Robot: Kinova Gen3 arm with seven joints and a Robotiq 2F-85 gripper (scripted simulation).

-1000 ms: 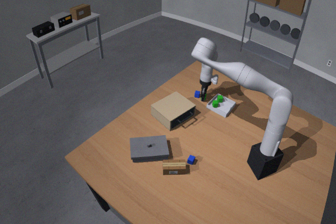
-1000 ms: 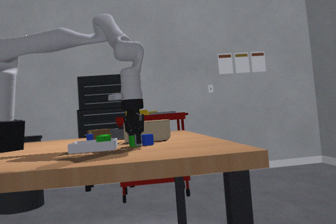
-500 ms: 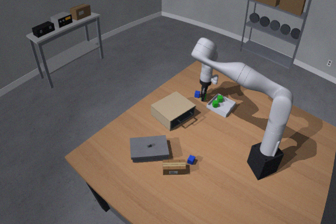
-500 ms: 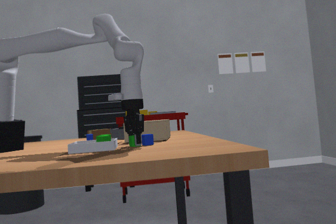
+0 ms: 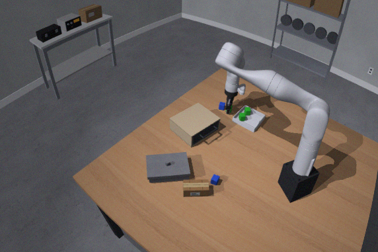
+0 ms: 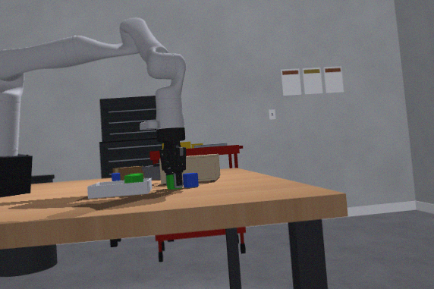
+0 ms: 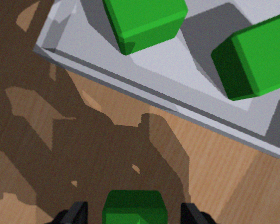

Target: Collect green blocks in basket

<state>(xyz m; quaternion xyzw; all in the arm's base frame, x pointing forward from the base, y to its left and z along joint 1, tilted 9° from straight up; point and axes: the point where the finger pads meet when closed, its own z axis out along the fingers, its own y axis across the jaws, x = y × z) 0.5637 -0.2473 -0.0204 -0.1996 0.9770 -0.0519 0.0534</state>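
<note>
The white basket lies 140 mm behind my hand, 10 mm to the right of it and 10 mm below it. Also, from my hand: drawer: 250 mm to the left, 30 mm ahead, 20 mm above; metal box: 550 mm to the left, 30 mm behind, 10 mm above; light wooden cabinet: 250 mm to the left, 40 mm ahead, 20 mm above.
</note>
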